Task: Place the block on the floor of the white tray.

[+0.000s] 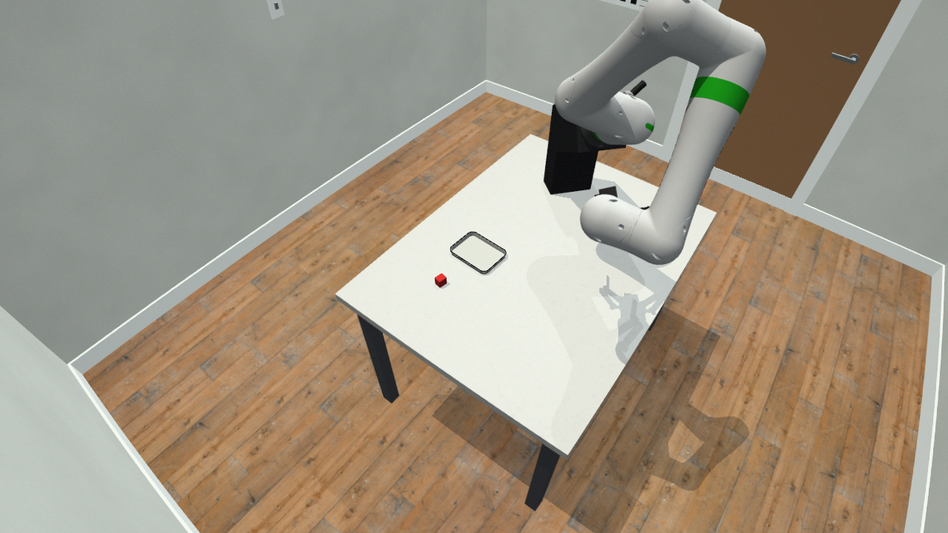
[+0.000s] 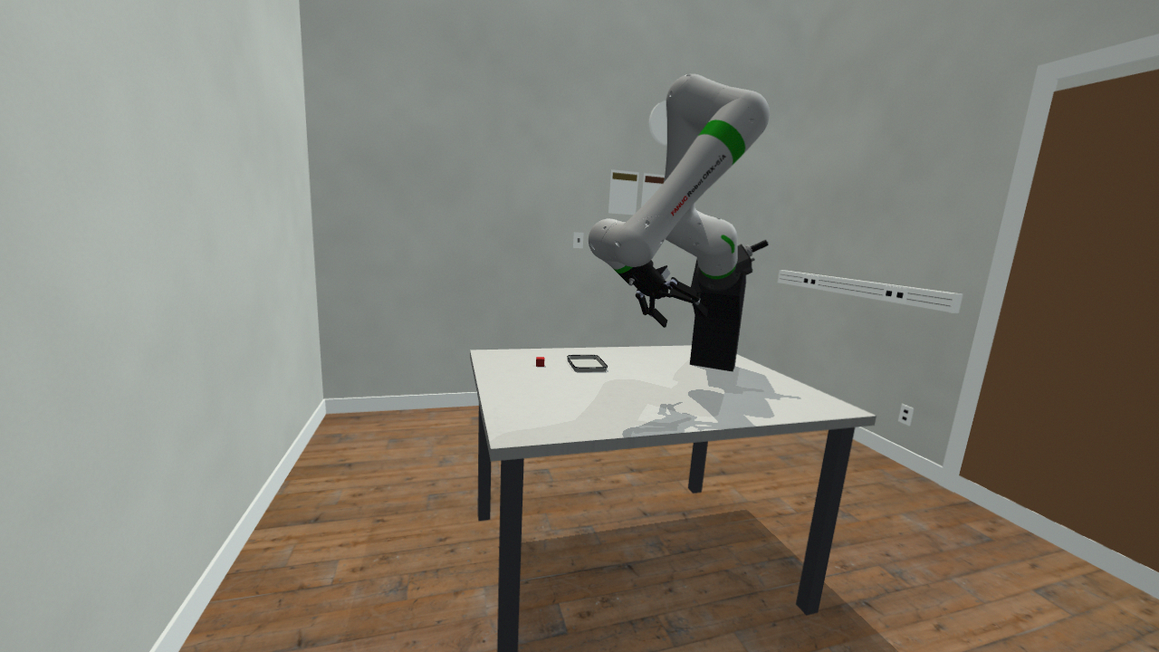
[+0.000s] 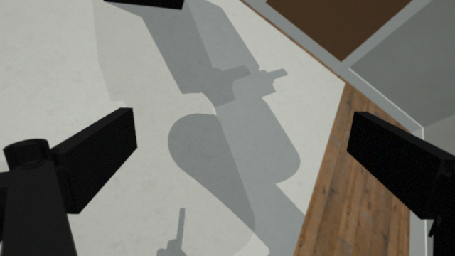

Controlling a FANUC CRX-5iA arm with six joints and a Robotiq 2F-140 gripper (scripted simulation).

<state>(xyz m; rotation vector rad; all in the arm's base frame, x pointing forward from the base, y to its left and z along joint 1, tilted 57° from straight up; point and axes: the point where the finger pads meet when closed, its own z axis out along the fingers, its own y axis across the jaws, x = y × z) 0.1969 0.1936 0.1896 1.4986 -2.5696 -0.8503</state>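
The red block is 47 cm ahead of my hand, 26 cm to the right of it and 25 cm below it. Round my hand: white tray (29 cm ahead, 31 cm to the right, 25 cm below).
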